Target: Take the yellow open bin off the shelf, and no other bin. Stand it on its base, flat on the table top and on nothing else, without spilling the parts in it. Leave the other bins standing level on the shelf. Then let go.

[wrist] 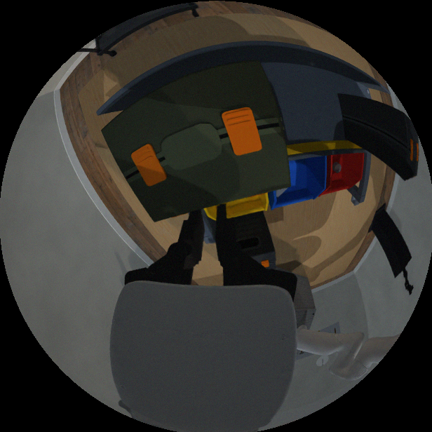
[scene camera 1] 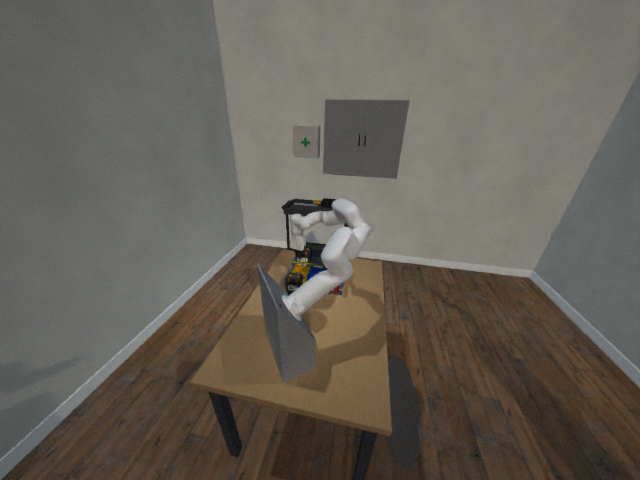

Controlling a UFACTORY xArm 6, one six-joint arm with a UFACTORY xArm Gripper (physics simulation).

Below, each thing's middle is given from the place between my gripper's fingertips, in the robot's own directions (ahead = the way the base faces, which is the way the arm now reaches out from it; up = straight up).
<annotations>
Right now the dark green case [wrist: 198, 97] is 60 mm ahead of my hand, 40 mm to the right of it and 20 mm below it. Also, from my hand: blue bin [wrist: 307, 175]: 130 mm below, 110 mm to the right, 80 mm behind; red bin [wrist: 351, 171]: 220 mm to the right, 130 mm below, 110 mm behind; yellow open bin [wrist: 241, 206]: 130 mm below, 40 mm behind.
</annotations>
